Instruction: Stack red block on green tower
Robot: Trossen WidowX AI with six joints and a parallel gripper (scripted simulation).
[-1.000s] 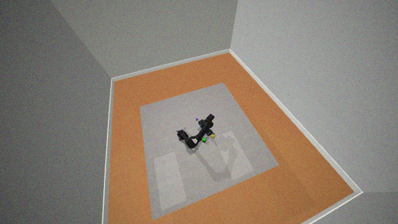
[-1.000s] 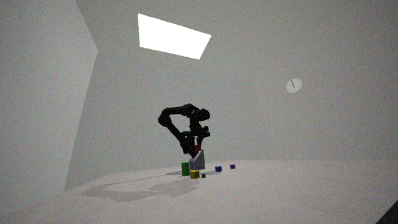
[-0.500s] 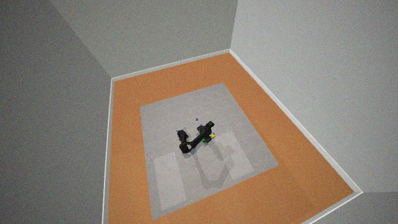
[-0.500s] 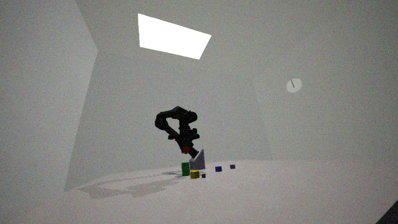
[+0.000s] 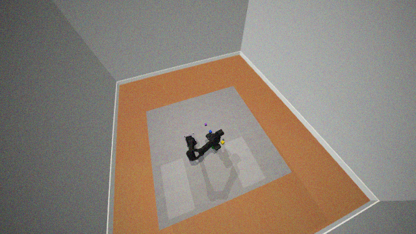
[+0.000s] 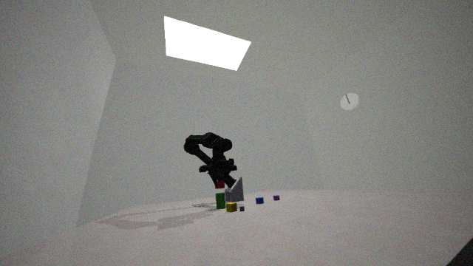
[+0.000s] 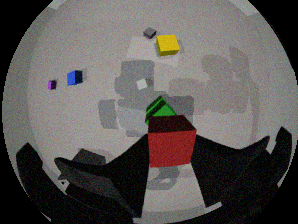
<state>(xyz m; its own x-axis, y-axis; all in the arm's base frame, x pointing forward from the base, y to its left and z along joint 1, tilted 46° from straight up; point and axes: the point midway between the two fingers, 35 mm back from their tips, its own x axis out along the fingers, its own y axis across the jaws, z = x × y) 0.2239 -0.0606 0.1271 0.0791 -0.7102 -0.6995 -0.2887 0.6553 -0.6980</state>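
The yellow block lies 12 cm ahead of my gripper tip, 8 cm below it and 2 cm to the left of it. Also, from my gripper tip: blue block: 19 cm to the left, 8 cm below, 3 cm ahead; then small dark block: 14 cm ahead, 9 cm below, 5 cm to the left; then red block: 1 cm above.
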